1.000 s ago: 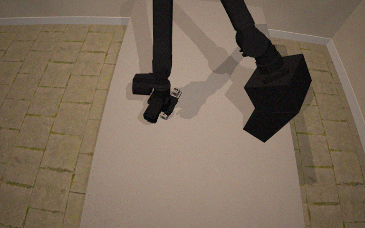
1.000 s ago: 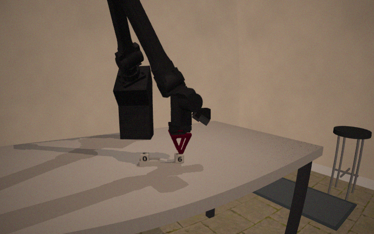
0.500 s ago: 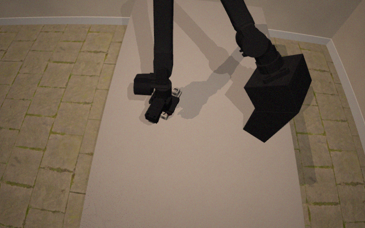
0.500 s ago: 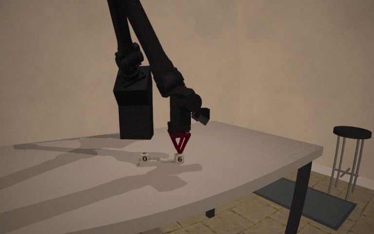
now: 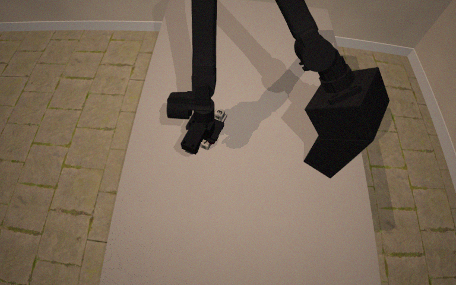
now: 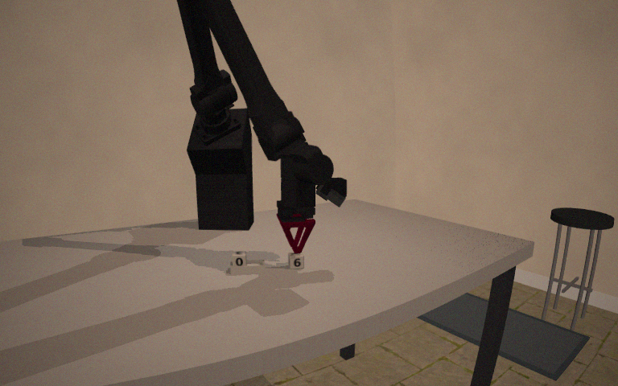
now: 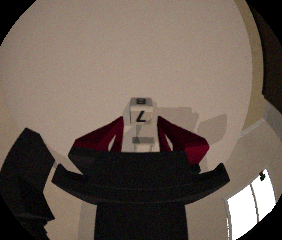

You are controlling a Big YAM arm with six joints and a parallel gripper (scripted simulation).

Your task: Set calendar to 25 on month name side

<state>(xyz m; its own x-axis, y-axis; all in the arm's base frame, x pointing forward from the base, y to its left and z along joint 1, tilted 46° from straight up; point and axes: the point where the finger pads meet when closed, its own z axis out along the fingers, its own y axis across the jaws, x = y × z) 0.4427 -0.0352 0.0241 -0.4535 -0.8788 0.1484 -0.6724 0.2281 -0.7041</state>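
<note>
The pale tray lies 90 mm to the right of my hand, 60 mm behind it and 40 mm below it.
</note>
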